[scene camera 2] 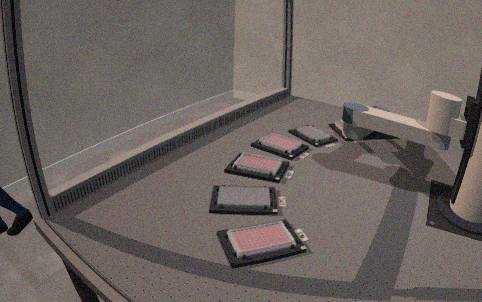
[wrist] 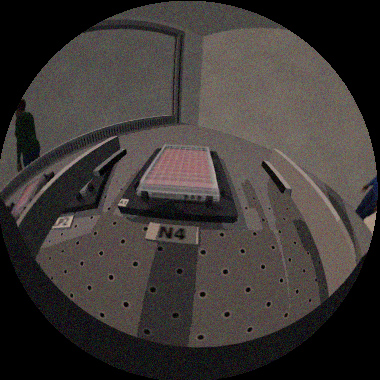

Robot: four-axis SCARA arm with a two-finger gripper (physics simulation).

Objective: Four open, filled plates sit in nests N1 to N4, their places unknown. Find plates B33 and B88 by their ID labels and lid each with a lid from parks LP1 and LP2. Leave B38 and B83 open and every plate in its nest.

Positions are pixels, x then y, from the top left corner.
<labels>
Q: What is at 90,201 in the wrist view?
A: A park LP2.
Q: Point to a pink-filled plate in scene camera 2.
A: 253,240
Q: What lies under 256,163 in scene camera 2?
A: A pink-filled plate.
</labels>
